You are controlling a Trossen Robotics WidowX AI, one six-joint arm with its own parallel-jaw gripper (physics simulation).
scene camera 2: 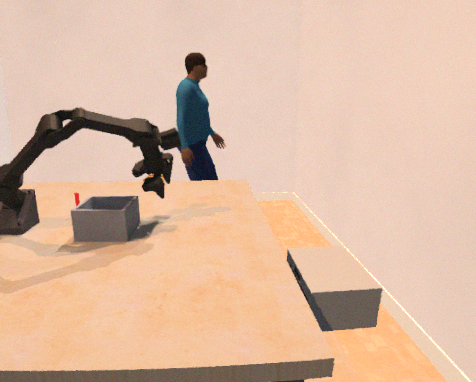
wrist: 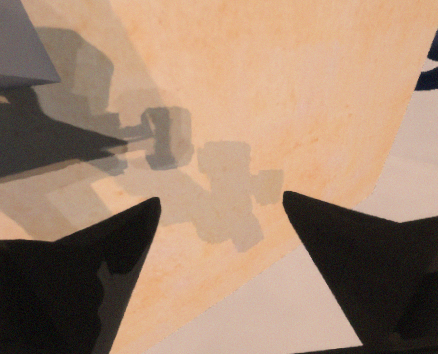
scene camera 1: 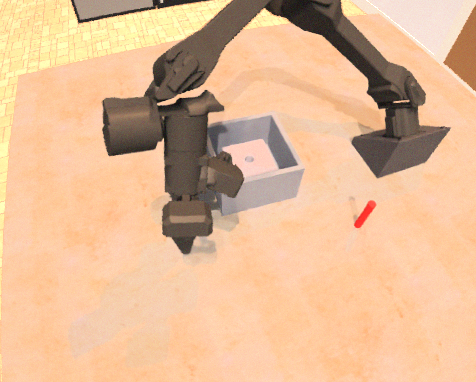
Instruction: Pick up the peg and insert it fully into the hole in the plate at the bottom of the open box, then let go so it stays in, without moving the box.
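Places are measured from the arm's base along level axes (x ahead, y left, z up), in centimetres.
Pixels of known places: gripper, between the fingertips: (scene camera 2: 165, 190) (wrist: 222, 200); arm's base, origin of its link: (scene camera 2: 14, 200) (scene camera 1: 403, 134).
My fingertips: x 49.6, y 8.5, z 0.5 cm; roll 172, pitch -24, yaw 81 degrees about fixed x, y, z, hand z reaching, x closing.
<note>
For each thing: its top centre in the pictures, then the offset to it from my fingertips. "spot": a spot on its surface instead. Level surfaces: height alone.
- red peg, centre of its top: (scene camera 1: 372, 204) (scene camera 2: 76, 193) dx -33.5, dy +3.8, dz -1.6 cm
- open grey box, centre of its top: (scene camera 1: 250, 145) (scene camera 2: 106, 202) dx -16.5, dy -14.5, dz +0.2 cm
- round hole, a spot on its surface: (scene camera 1: 249, 159) spot: dx -16.9, dy -15.3, dz -5.0 cm
- table, height of its surface: dz -9.6 cm
The red peg (scene camera 1: 365, 214) (scene camera 2: 77, 198) stands upright on the table, on the arm base's side of the box, apart from it. The open grey box (scene camera 1: 264, 191) (scene camera 2: 99, 225) sits on the table; a corner of the box (wrist: 25, 50) shows at the upper left of the wrist view. The pale pink plate (scene camera 1: 232, 158) lies in its bottom, with the round hole (scene camera 1: 249, 159) near its middle. My gripper (scene camera 1: 186, 252) (scene camera 2: 161, 196) (wrist: 222, 200) is open and empty, above the table beyond the box, far from the peg.
The arm base (scene camera 1: 400, 152) (scene camera 2: 27, 212) stands near the peg. The arm arches over the table (scene camera 1: 300, 300) (scene camera 2: 175, 310). A person (scene camera 2: 192, 112) stands behind the table in scene camera 2. A grey block-shaped object (scene camera 2: 345, 307) is beyond the table's right edge.
</note>
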